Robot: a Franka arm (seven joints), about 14 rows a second.
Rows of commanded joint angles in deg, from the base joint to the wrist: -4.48, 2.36, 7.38, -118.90, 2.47, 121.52, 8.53; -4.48, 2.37, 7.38, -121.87, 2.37, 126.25, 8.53; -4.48, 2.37, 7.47, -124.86, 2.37, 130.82, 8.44; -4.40, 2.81, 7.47, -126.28, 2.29, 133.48, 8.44; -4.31, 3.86, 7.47, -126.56, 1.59, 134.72, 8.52; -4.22, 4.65, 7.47, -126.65, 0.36, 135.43, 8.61; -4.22, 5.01, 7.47, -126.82, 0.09, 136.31, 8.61
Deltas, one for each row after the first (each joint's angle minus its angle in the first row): 0.00, 0.01, 0.00, -2.97, -0.10, 4.73, 0.00; 0.00, 0.01, 0.09, -5.96, -0.10, 9.30, -0.09; 0.08, 0.45, 0.09, -7.38, -0.18, 11.96, -0.09; 0.17, 1.50, 0.09, -7.66, -0.88, 13.20, -0.01; 0.26, 2.29, 0.09, -7.75, -2.11, 13.91, 0.08; 0.26, 2.65, 0.09, -7.92, -2.38, 14.79, 0.08
